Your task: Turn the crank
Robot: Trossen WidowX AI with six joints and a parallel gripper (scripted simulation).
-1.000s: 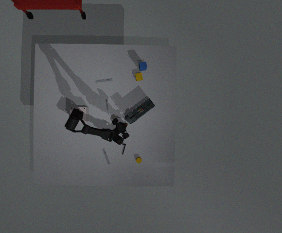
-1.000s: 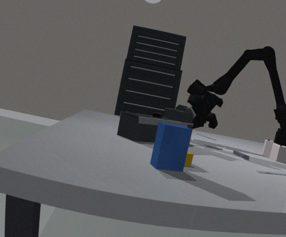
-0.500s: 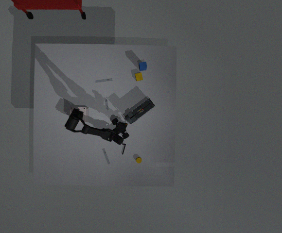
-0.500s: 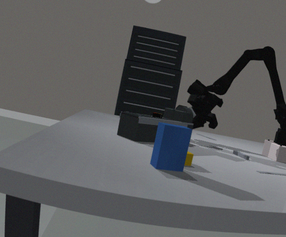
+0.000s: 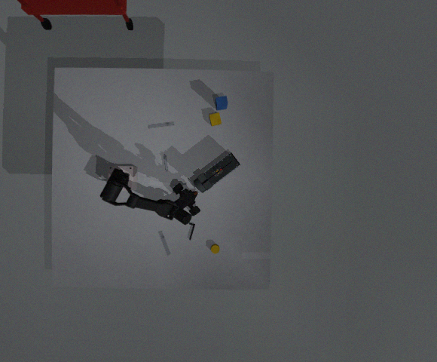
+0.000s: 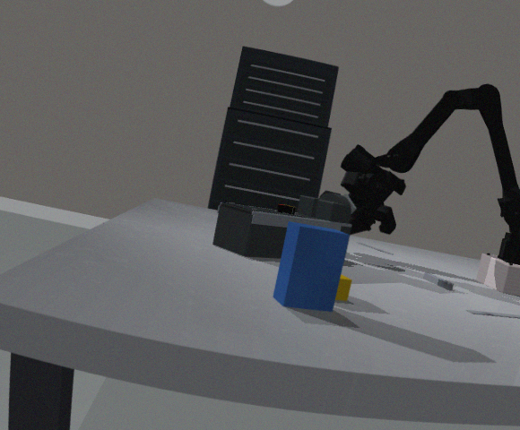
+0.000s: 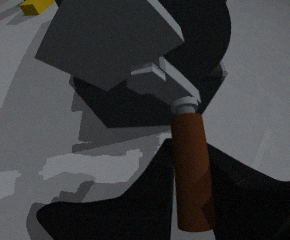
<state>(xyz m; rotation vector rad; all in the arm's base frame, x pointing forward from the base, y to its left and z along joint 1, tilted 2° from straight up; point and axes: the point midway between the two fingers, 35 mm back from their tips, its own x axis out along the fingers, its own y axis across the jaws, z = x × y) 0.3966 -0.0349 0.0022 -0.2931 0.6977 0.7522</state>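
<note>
The brown crank handle is 3 cm above my gripper tip, 1 cm to the right of it and 1 cm behind it. Round my gripper tip: red pointer 15 cm to the left, 12 cm ahead, 4 cm above; black hex key 21 cm to the right, 4 cm below; yellow block 43 cm to the left, 4 cm ahead, 3 cm below.
</note>
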